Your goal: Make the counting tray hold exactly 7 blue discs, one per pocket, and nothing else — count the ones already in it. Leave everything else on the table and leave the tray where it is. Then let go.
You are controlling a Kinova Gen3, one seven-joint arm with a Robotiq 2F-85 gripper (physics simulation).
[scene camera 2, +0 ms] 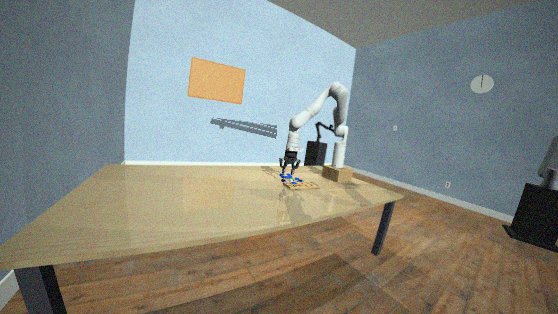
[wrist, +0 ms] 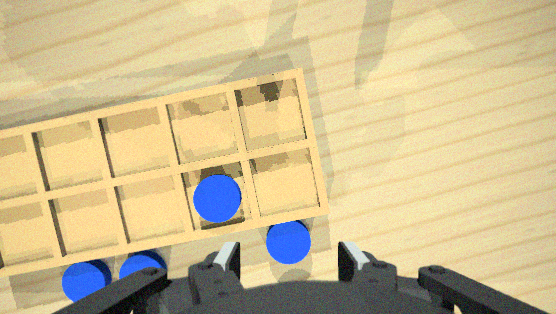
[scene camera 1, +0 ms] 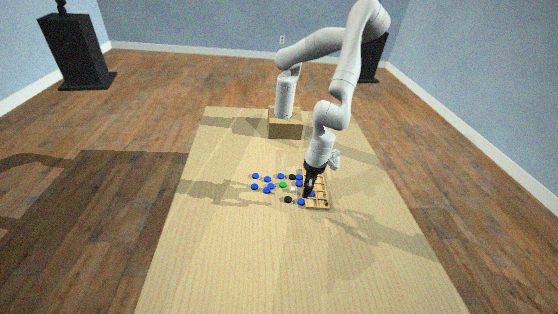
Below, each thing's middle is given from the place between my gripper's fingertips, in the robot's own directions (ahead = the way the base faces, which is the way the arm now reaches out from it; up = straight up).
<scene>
My hand is 7 cm to the right of the wooden counting tray (wrist: pixel 117 180), 6 cm past it and 5 cm above it.
</scene>
